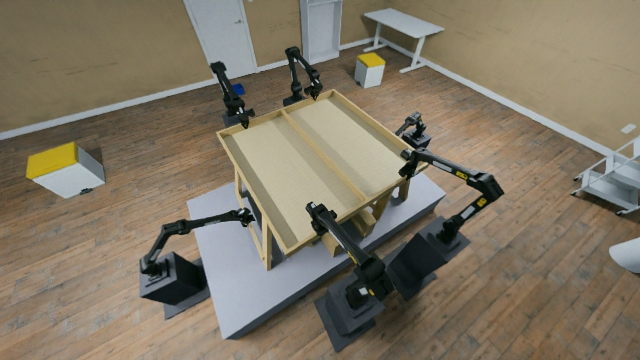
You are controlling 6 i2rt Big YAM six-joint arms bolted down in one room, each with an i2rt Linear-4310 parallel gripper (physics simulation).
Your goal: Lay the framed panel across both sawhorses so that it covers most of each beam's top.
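Observation:
The framed panel (270, 170), a tan sheet with a wooden rim and one crossbar, lies roughly level above the left sawhorse (267, 245) and the right sawhorse (403, 190). Legs show below it; the beam tops are hidden, so contact cannot be told. Four grippers are at its rim: back-left (245, 123), back (314, 95), front (316, 220) and right (407, 170). Their fingers are too small or hidden to tell their state. The left-front arm's gripper (247, 216) is beside the left sawhorse. The back-right arm's gripper (398, 133) is near the panel's right edge, its fingers unclear.
A grey platform (215, 280) lies under the sawhorses, with wooden blocks (332, 245) below the panel's front edge. Dark pedestals carry the arms around it. Yellow-topped white boxes (65, 170) (370, 71), a white table (404, 22) and a white cart (610, 192) stand farther out.

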